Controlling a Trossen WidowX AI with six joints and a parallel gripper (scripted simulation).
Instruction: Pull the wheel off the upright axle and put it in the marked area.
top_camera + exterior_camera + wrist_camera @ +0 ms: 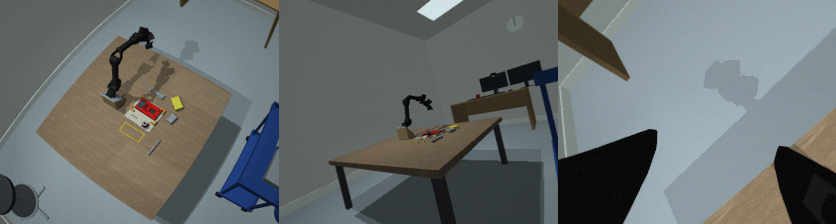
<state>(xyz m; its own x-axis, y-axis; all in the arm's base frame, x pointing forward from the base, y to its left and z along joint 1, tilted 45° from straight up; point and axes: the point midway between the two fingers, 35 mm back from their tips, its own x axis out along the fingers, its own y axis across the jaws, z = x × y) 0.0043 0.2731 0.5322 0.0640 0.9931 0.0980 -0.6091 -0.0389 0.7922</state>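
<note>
Now: gripper tip 610 mm to the left of the dark wheel, 360 mm short of it and 230 mm above it. From my gripper tip the other things lie so: grey rod: 710 mm to the right, 530 mm ahead, 260 mm below; then grey block: 500 mm ahead, 440 mm to the right, 250 mm below; then yellow block: 460 mm ahead, 300 mm to the right, 250 mm below.
</note>
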